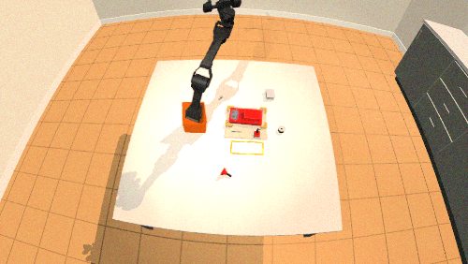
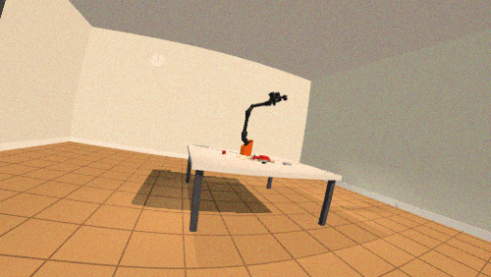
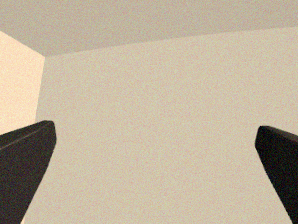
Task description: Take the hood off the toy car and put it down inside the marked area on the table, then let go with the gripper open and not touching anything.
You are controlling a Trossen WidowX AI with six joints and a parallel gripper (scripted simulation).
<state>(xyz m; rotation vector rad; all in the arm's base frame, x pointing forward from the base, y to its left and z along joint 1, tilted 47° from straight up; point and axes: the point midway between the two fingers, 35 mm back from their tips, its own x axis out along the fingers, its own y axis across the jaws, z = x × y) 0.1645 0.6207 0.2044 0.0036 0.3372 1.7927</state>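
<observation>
My gripper tip is 200 mm short of the red hood, 250 mm to the left of it and 710 mm above it. Round my gripper tip: loose wheel (370 mm ahead, 340 mm to the right, 740 mm below).
</observation>
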